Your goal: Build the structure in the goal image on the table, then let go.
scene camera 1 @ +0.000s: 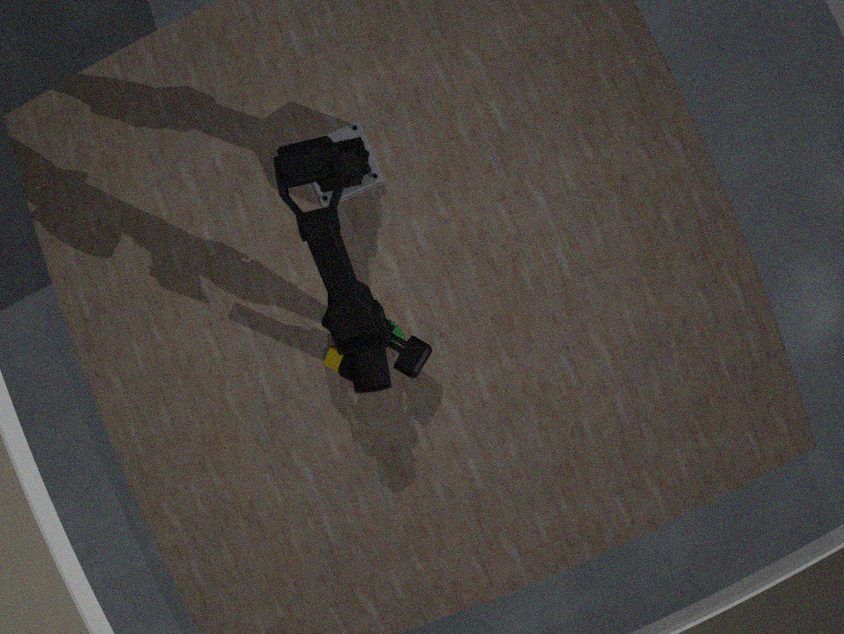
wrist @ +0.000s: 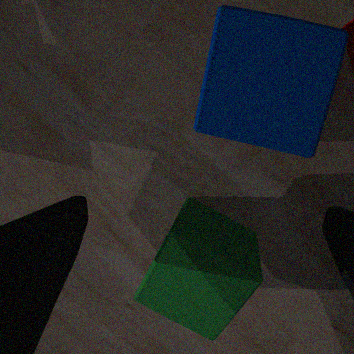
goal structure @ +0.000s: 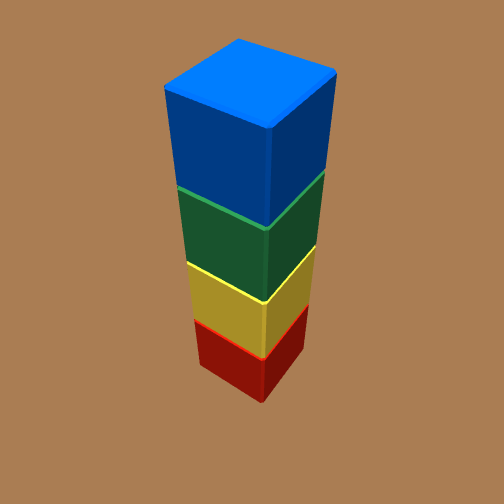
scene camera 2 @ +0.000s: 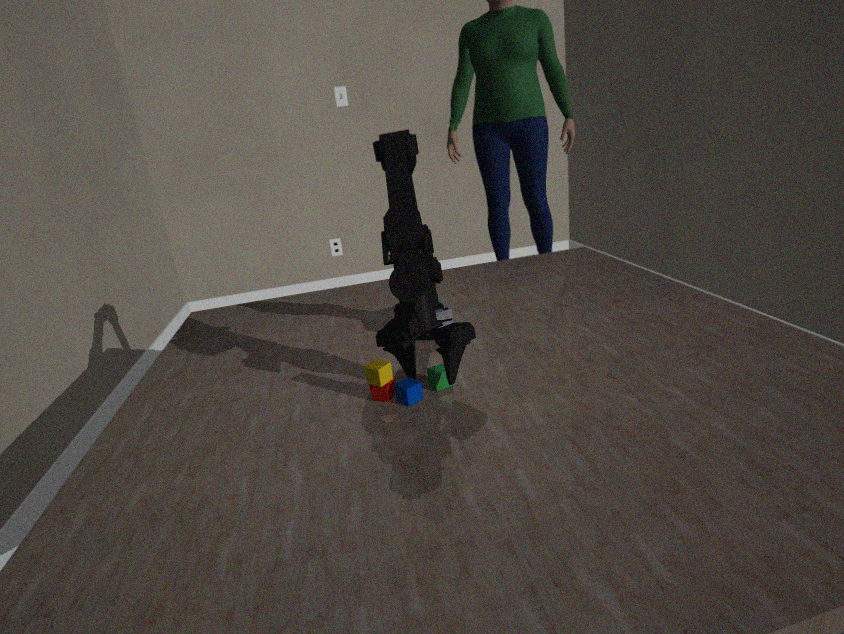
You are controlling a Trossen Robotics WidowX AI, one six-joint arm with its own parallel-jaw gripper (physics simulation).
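A green block (scene camera 1: 397, 331) (scene camera 2: 437, 378) (wrist: 200, 272) stands on the table, partly shaded. My gripper (scene camera 2: 433, 380) (wrist: 208, 213) is open and low over it, with the block between the spread fingers in the wrist view and a gap on each side. In scene camera 2, one finger covers part of its right side. A blue cube (scene camera 2: 409, 392) (wrist: 270, 82) stands apart from it on the table. A yellow cube (scene camera 1: 332, 358) (scene camera 2: 379, 373) sits on a red cube (scene camera 2: 382, 392) (wrist: 351, 44) left of the blue one. The arm hides the blue and red cubes in scene camera 1.
The wood-patterned table (scene camera 1: 545, 341) (scene camera 2: 545, 511) extends around the blocks. The arm's grey base plate (scene camera 1: 351, 194) is at the upper left of centre in scene camera 1. A person in a green top (scene camera 2: 508, 64) stands beyond the table. Arm shadows cross the surface.
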